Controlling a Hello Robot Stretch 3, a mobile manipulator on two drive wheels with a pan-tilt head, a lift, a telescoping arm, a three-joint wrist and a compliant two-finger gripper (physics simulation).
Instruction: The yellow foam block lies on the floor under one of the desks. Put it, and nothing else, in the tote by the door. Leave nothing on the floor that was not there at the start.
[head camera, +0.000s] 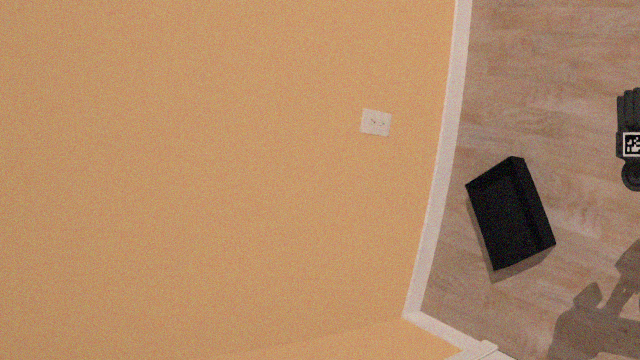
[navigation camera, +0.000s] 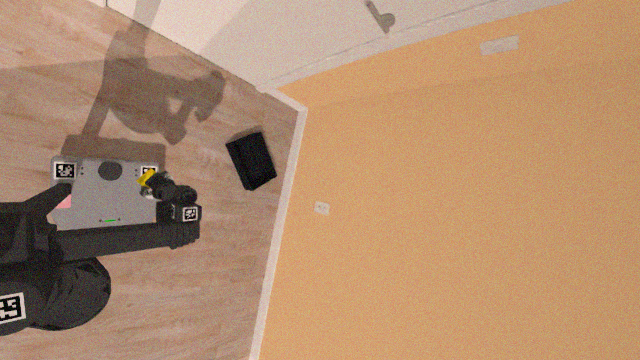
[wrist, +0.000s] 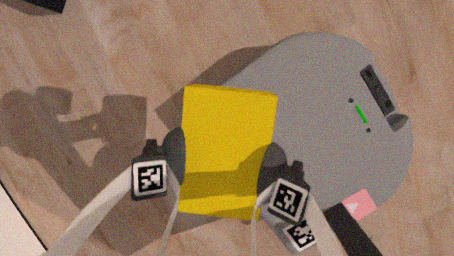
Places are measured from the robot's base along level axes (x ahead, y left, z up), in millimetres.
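Pixels of known places: gripper, between the fingertips: (wrist: 224, 154); robot's base, origin of its link: (navigation camera: 110, 169).
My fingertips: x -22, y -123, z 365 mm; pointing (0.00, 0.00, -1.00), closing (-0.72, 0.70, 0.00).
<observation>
Ahead of a thing's pixels: the offset from my fingertips to its top centre. "pt": to the spot under its first point.
The yellow foam block {3 mm right, 3 mm back, 21 mm up} (navigation camera: 146, 178) (wrist: 227, 135) is held between the two dark fingertips of my gripper (navigation camera: 148, 184) (wrist: 224, 154), which is shut on it. The block hangs above the grey robot base. The black tote {559 mm right, 111 mm ahead, 264 mm down} (head camera: 510, 215) (navigation camera: 251, 161) stands on the floor near the wall corner, beside the door, to the right of the gripper in the navigation view. Its inside is too dark to make out. A dark corner, likely of the tote, shows at the top left of the wrist view.
The grey base (navigation camera: 112, 195) (wrist: 330, 115) is below the gripper. The orange wall (head camera: 225, 175) (navigation camera: 450, 200) with a white baseboard runs behind the tote. A white door (navigation camera: 310, 30) with a handle {pt 452 mm right, 562 mm ahead, 569 mm up} (navigation camera: 382, 19) adjoins the corner. The robot's shadow falls on the floor near the tote.
</observation>
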